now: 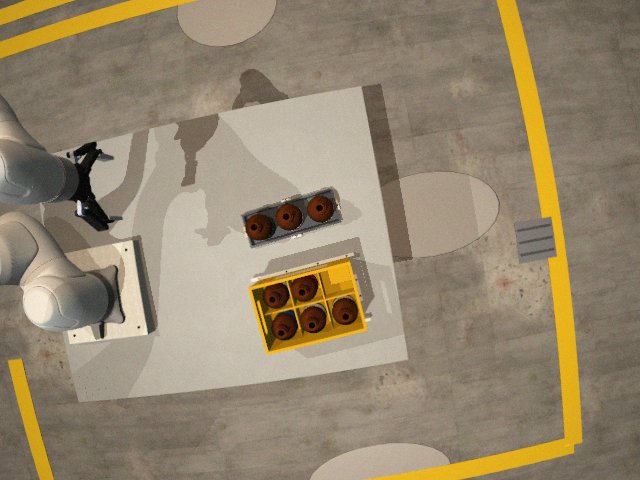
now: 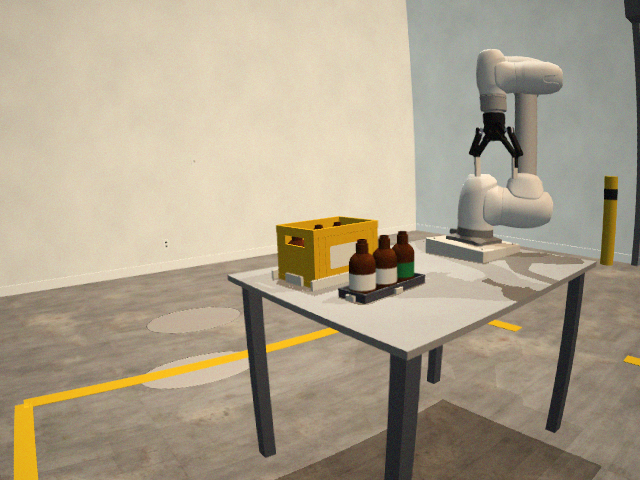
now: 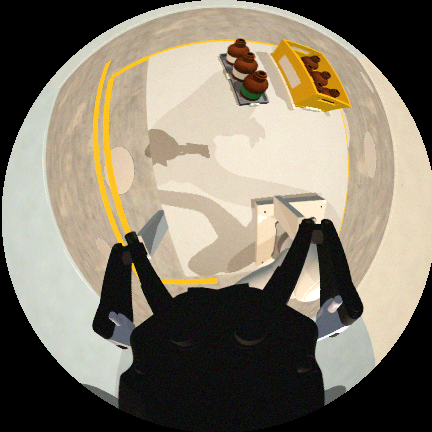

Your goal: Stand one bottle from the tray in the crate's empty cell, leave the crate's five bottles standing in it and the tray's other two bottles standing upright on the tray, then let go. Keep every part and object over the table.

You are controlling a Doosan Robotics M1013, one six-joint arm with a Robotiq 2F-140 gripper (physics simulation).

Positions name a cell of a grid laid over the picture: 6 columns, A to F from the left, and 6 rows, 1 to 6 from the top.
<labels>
my gripper: image 1 B3; image 2 E3; image 3 D3
</labels>
